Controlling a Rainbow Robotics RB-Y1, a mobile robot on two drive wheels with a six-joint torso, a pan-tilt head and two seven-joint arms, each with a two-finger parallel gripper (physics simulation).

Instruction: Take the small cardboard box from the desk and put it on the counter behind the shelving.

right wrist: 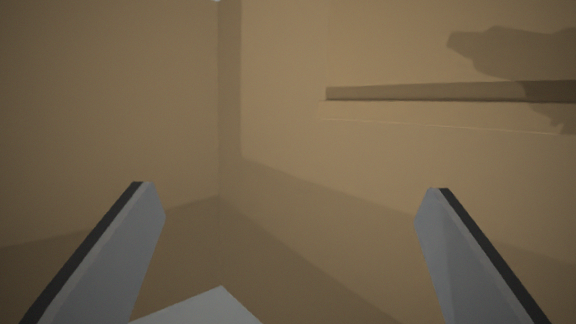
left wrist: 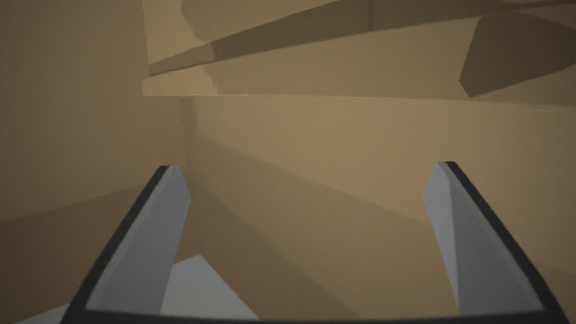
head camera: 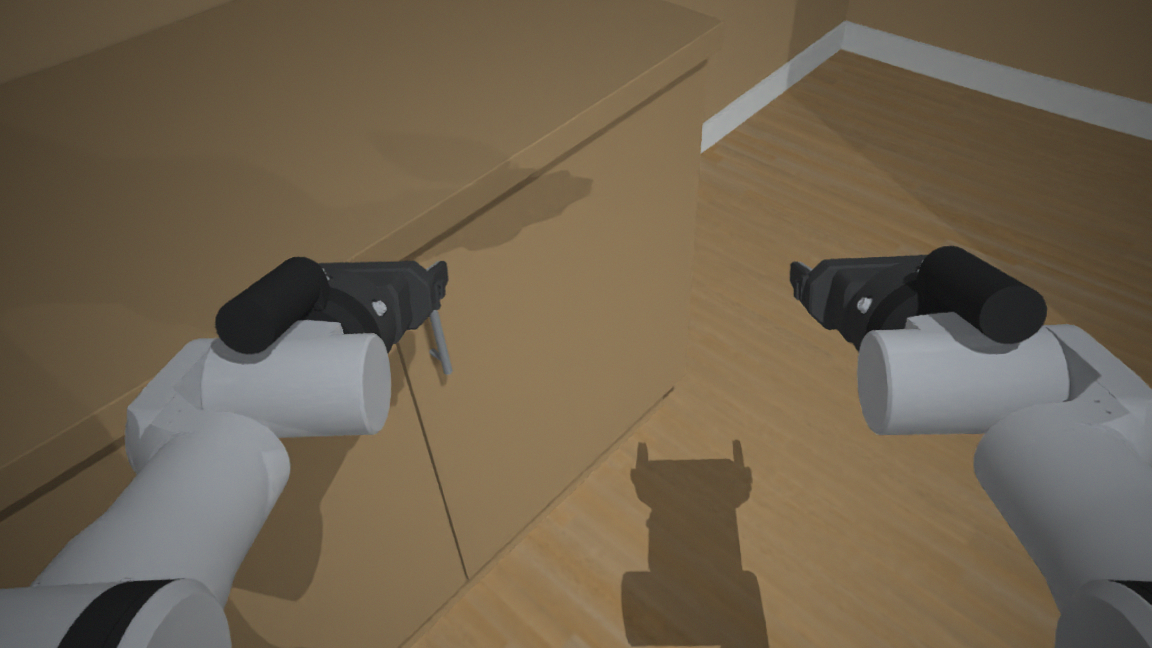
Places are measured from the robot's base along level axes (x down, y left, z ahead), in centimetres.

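Pixels of known places: left gripper, between the fingertips: [left wrist: 305, 180] [head camera: 385, 272]; right gripper, between the fingertips: [right wrist: 289, 203] [head camera: 856, 269].
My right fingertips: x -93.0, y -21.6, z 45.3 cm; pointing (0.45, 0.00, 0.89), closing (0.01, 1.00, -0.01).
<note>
Behind a point stands the place of what it marks.
The small cardboard box, the desk and the shelving do not show in these views. A brown counter [head camera: 281, 104] @(y 41.7, x -91.1, z 80.3 cm) [left wrist: 325, 70] @(y 23.6, x -89.2, z 54.9 cm) [right wrist: 400, 111] @(y -2.3, x -88.9, z 83.7 cm) fills the left of the head view, with its front edge running up to the right; both wrist views show part of it near the top. My left gripper [head camera: 439, 282] [left wrist: 305, 180] @(y 22.0, x -93.9, z 45.5 cm) is open with nothing between its fingers, and appears in front of the counter's front in the head view. My right gripper [head camera: 796, 280] [right wrist: 289, 203] @(y -21.6, x -93.0, z 45.3 cm) is open and empty, and appears over the wooden floor, to the right of the counter.
A cabinet door [head camera: 580, 274] @(y 5.6, x -63.2, z 78.2 cm) with a metal handle [head camera: 442, 346] @(y 21.5, x -72.5, z 55.7 cm) is below the counter's edge. Wooden floor [head camera: 845, 499] @(y -43.6, x 0.0, z 79.6 cm) lies to the right, with an arm's shadow on it. A white baseboard [head camera: 990, 80] @(y -113.0, x -4.2, z 223.9 cm) runs along the walls at the upper right.
</note>
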